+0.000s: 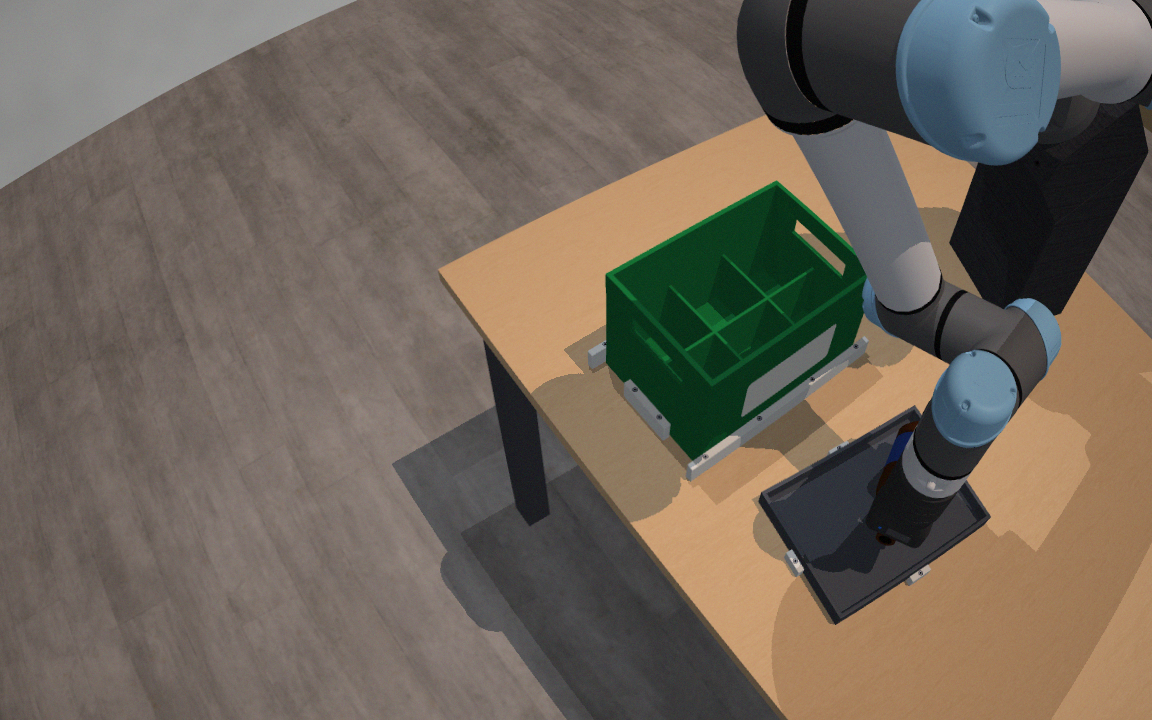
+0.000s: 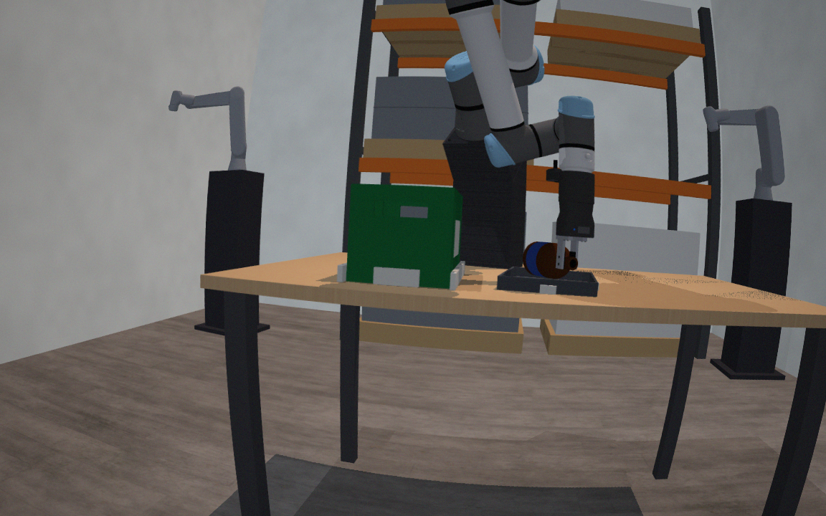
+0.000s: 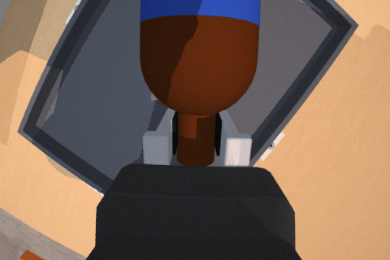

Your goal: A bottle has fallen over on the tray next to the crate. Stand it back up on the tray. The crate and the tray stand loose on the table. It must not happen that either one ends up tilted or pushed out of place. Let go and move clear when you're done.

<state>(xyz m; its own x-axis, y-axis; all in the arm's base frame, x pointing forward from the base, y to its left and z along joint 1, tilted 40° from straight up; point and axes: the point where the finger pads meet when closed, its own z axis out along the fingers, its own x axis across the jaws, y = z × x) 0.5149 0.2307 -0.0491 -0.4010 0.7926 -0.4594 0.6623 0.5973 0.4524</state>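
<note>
Right now the brown bottle is 40 mm behind my hand, 30 mm to the right of it and 10 mm below it. The rest, counted from my hand: green crate 20 mm ahead, 320 mm to the right, 30 mm above; then dark grey tray 20 mm behind, 30 mm to the right, 40 mm below.
</note>
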